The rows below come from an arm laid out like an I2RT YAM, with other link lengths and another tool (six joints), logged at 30 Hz.
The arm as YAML. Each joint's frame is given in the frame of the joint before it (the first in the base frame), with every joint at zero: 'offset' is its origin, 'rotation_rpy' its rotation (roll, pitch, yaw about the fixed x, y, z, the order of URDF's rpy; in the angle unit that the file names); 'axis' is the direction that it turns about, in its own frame. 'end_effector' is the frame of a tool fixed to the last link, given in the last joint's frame.
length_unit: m
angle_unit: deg
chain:
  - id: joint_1
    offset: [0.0, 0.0, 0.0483]
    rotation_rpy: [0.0, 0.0, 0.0]
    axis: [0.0, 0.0, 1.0]
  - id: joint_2
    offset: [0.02, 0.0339, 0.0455]
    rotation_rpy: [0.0, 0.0, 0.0]
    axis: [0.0, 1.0, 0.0]
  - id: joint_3
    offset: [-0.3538, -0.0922, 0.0]
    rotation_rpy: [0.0, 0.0, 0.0]
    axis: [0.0, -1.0, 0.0]
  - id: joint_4
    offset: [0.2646, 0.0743, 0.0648]
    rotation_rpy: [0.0, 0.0, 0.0]
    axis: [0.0, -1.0, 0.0]
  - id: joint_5
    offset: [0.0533, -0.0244, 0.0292]
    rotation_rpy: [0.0, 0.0, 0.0]
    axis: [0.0, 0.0, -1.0]
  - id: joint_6
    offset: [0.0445, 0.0, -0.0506]
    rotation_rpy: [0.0, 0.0, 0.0]
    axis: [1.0, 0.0, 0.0]
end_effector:
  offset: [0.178, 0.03, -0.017]
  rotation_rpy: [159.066, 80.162, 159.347]
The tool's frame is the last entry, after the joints.
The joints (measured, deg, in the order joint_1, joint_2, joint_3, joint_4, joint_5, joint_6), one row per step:
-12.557, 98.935, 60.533, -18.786, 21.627, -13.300
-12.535, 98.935, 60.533, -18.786, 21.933, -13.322
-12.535, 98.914, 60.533, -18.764, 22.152, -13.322
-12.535, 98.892, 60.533, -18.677, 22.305, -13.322
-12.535, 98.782, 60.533, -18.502, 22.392, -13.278
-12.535, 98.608, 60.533, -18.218, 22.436, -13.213
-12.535, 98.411, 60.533, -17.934, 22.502, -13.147
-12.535, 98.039, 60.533, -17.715, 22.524, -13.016
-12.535, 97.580, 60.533, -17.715, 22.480, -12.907
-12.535, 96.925, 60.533, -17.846, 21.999, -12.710
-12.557, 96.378, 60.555, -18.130, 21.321, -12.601
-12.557, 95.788, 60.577, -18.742, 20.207, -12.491
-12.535, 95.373, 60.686, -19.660, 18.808, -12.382
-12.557, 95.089, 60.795, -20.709, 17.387, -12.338
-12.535, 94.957, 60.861, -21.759, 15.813, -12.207
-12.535, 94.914, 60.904, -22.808, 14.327, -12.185
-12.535, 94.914, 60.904, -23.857, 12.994, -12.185
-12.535, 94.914, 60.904, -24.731, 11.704, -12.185
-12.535, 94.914, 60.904, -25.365, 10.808, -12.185
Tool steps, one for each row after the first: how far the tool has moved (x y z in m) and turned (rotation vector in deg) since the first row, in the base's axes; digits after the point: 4 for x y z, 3 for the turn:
-0.0004, -0.0009, 0.0003, -0.260, 0.066, -0.127
-0.0006, -0.0017, 0.0006, -0.449, 0.064, -0.246
-0.0004, -0.0024, 0.0011, -0.598, -0.014, -0.329
0.0003, -0.0028, 0.0023, -0.712, -0.298, -0.412
0.0015, -0.0032, 0.0042, -0.819, -0.768, -0.489
0.0027, -0.0037, 0.0062, -0.947, -1.258, -0.579
0.0037, -0.0040, 0.0094, -1.035, -1.894, -0.696
0.0038, -0.0038, 0.0127, -1.050, -2.403, -0.757
0.0040, -0.0019, 0.0168, -0.687, -3.094, -0.640
0.0039, 0.0006, 0.0197, -0.154, -3.542, -0.364
0.0030, 0.0052, 0.0220, 0.794, -3.787, 0.180
0.0017, 0.0111, 0.0227, 2.062, -3.694, 0.896
-0.0003, 0.0170, 0.0223, 3.384, -3.320, 1.612
-0.0024, 0.0239, 0.0207, 4.926, -2.820, 2.365
-0.0050, 0.0303, 0.0184, 6.385, -2.152, 3.107
-0.0081, 0.0363, 0.0158, 7.743, -1.369, 3.758
-0.0106, 0.0420, 0.0138, 9.032, -0.751, 4.379
-0.0125, 0.0460, 0.0124, 9.940, -0.298, 4.798

